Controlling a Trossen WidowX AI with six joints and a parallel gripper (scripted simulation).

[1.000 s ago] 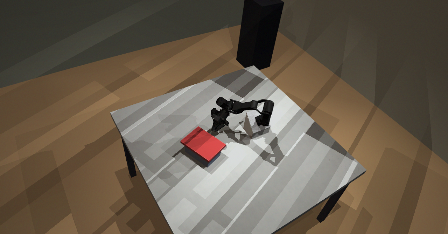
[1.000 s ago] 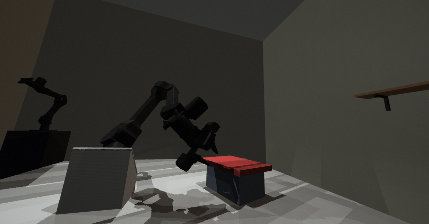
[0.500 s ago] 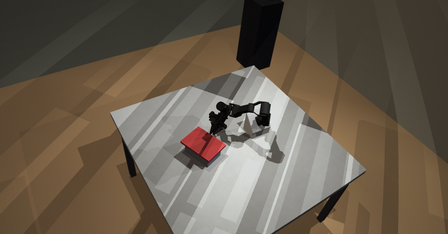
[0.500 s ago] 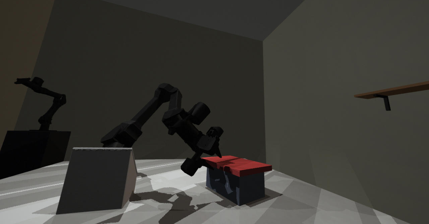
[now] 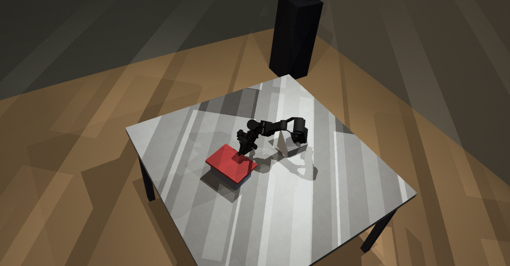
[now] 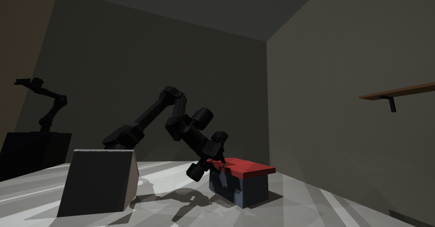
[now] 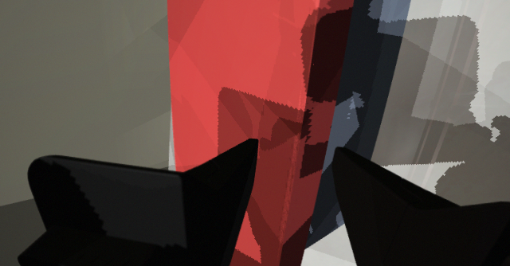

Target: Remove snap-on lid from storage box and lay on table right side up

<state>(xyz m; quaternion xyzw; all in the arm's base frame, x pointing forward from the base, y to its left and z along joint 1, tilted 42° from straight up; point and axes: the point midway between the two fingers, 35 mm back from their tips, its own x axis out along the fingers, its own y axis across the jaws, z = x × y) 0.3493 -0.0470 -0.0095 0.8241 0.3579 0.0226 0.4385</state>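
Now: the red lid 7 cm ahead of my gripper tip, 3 cm to the left of it and 1 cm above it. From my gripper tip the other things lie so: storage box 7 cm ahead, 4 cm below, 3 cm to the left.
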